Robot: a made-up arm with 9 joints. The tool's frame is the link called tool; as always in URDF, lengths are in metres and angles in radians.
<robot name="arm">
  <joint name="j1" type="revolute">
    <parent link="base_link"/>
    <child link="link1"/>
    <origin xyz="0 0 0.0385" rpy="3.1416 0 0"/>
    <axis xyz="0 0 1"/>
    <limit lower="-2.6" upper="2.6"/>
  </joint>
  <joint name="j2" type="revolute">
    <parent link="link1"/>
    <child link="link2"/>
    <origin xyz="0.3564 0.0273 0.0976" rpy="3.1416 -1.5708 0"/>
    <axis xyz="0 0 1"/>
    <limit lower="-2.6" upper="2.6"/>
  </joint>
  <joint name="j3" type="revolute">
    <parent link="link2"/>
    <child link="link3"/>
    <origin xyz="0.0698 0.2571 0.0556" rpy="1.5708 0 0"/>
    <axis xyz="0 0 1"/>
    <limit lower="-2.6" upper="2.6"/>
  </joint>
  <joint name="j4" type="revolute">
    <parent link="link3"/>
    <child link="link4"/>
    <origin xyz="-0.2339 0.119 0.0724" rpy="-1.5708 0 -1.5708"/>
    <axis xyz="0 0 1"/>
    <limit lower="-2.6" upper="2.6"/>
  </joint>
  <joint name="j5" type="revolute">
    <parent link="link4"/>
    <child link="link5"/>
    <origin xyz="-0.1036 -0.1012 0.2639" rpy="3.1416 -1.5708 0"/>
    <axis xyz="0 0 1"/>
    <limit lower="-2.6" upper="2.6"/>
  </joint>
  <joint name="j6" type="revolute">
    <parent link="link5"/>
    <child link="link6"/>
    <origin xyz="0.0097 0.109 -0.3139" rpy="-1.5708 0 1.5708"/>
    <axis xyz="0 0 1"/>
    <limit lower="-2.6" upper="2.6"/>
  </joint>
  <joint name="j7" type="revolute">
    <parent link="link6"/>
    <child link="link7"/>
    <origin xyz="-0.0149 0.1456 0.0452" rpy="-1.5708 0 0"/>
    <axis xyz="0 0 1"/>
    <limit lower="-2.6" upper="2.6"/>
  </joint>
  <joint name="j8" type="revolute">
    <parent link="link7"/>
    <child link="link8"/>
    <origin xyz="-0.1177 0.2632 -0.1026" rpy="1.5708 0 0"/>
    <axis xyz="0 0 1"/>
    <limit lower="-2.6" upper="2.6"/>
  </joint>
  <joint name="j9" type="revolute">
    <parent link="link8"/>
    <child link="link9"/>
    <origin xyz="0.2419 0.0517 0.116" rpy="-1.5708 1.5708 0"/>
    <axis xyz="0 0 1"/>
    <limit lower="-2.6" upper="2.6"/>
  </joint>
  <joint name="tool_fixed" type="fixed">
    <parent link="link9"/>
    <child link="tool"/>
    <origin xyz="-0.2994 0.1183 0.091" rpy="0 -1.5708 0"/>
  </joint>
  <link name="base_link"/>
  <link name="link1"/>
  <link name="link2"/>
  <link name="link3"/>
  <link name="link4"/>
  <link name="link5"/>
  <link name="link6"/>
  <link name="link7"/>
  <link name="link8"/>
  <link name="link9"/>
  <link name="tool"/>
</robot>
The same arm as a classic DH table. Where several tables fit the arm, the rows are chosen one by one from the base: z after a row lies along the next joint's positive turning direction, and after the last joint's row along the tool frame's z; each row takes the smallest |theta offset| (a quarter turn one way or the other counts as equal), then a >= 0, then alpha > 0; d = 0 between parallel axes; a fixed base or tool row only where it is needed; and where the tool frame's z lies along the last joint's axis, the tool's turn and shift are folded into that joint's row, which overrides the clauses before.
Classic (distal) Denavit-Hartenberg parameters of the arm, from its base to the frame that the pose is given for. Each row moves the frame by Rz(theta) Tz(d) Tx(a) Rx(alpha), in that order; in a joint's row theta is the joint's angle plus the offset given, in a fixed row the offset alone. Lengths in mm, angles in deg.
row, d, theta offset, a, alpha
base (fixed), 0, 0, 0, 180
j1, 59.1, 90, 27.3, 90
j2, 412, 90, 69.8, 90
j3, -184.7, 90, 119, 90
j4, 30, 90, 101.2, -90
j5, -417.5, 0, 109, -90
j6, 35.5, 0, -14.9, -90
j7, 43, 0, -117.7, 90
j8, -147.2, 0, 241.9, -90
j9, 142.7, 0, -118.3, 90
tool (fixed), 299.4, 90, 0, 0
Joint limits (deg, base to tool): -148.97..148.97 -148.97..148.97 -148.97..148.97 -148.97..148.97 -148.97..148.97 -148.97..148.97 -148.97..148.97 -148.97..148.97 -148.97..148.97

